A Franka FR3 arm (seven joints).
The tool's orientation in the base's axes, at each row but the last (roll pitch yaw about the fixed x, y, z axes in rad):
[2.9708 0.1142 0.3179]
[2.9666 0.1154 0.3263]
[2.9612 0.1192 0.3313]
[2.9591 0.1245 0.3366]
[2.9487 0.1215 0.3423]
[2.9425 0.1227 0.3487]
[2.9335 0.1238 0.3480]
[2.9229 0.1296 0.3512]
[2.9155 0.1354 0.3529]
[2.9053 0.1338 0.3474]
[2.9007 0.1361 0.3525]
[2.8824 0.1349 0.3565]
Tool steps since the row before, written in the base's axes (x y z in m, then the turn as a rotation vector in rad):
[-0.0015 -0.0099 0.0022 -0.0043 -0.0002 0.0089]
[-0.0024 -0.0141 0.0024 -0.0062 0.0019 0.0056]
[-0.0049 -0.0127 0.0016 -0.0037 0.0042 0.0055]
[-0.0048 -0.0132 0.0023 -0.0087 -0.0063 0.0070]
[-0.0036 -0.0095 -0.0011 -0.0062 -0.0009 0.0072]
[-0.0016 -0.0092 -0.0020 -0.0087 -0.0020 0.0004]
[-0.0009 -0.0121 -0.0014 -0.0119 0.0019 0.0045]
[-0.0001 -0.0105 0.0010 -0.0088 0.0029 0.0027]
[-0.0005 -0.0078 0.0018 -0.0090 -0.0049 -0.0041]
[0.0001 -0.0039 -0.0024 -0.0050 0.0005 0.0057]
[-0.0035 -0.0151 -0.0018 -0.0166 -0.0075 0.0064]
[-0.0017 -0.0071 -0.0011 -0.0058 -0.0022 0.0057]
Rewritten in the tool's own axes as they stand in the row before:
[-0.0047 0.0091 -0.0001 -0.0051 0.0003 -0.0084]
[-0.0070 0.0127 0.0006 -0.0059 -0.0029 -0.0055]
[-0.0089 0.0103 0.0013 -0.0028 -0.0042 -0.0061]
[-0.0091 0.0109 0.0008 -0.0111 0.0041 -0.0050]
[-0.0064 0.0072 0.0033 -0.0070 0.0000 -0.0065]
[-0.0044 0.0074 0.0041 -0.0088 -0.0012 0.0005]
[-0.0048 0.0104 0.0042 -0.0110 -0.0051 -0.0043]
[-0.0038 0.0097 0.0016 -0.0076 -0.0052 -0.0029]
[-0.0034 0.0073 0.0003 -0.0095 0.0002 0.0056]
[-0.0009 0.0030 0.0033 -0.0053 -0.0009 -0.0054]
[-0.0082 0.0119 0.0059 -0.0189 0.0022 -0.0035]
[-0.0039 0.0054 0.0031 -0.0069 0.0013 -0.0046]

